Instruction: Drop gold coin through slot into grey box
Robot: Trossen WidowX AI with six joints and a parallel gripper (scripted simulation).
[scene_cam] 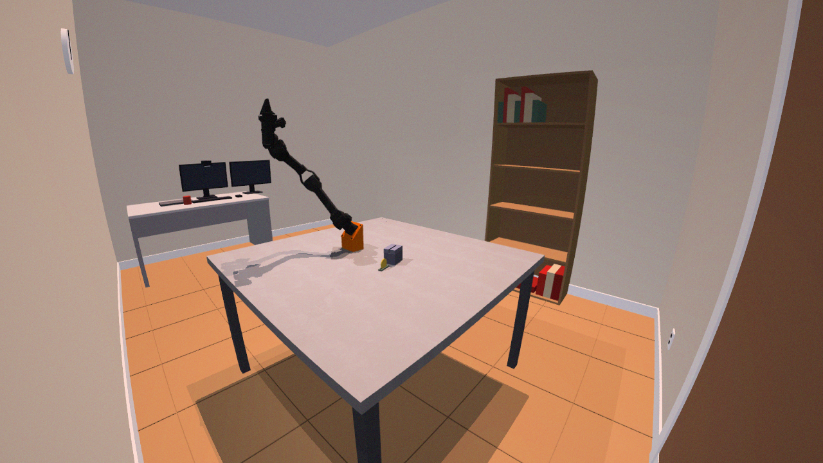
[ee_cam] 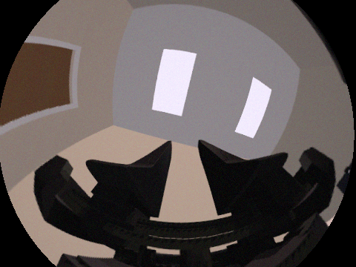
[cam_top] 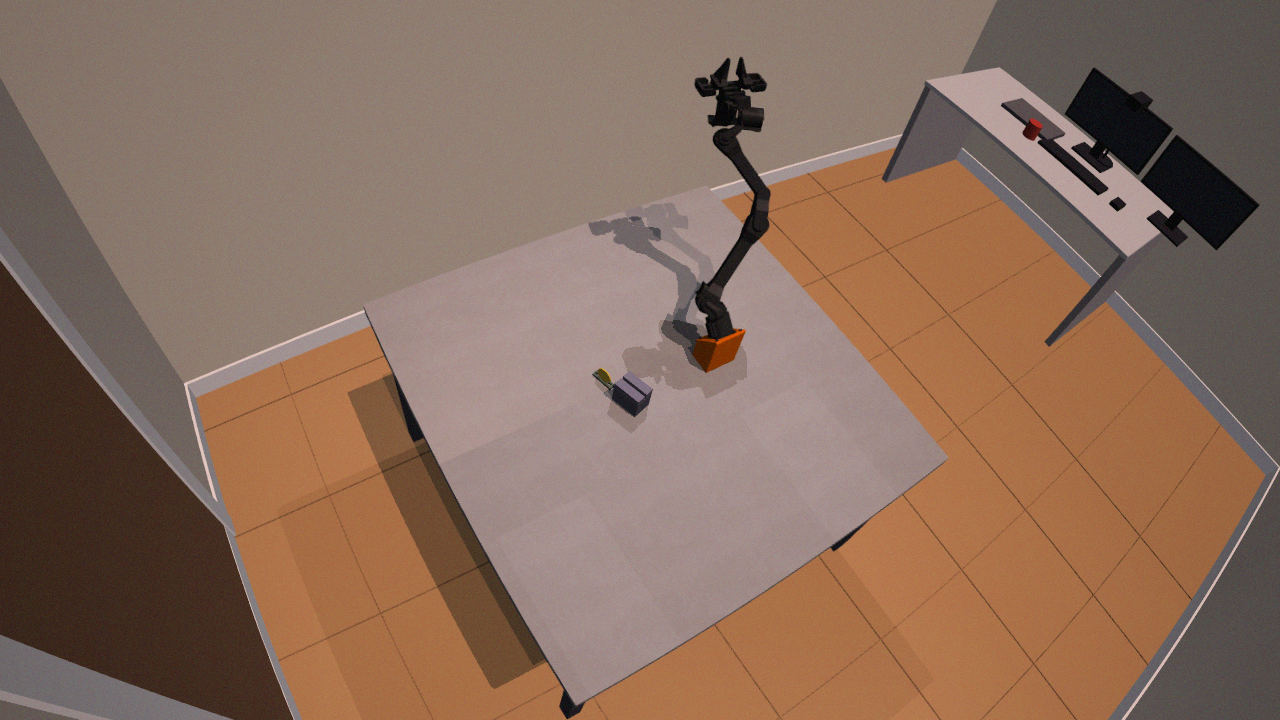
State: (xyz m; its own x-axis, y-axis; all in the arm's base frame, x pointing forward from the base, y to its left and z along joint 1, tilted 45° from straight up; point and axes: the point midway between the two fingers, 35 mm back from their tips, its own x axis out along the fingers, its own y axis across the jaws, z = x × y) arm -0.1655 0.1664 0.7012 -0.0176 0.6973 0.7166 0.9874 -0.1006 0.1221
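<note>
Now: gripper tip 440 mm short of the gold coin, 340 mm to the right of it and 750 mm above it.
</note>
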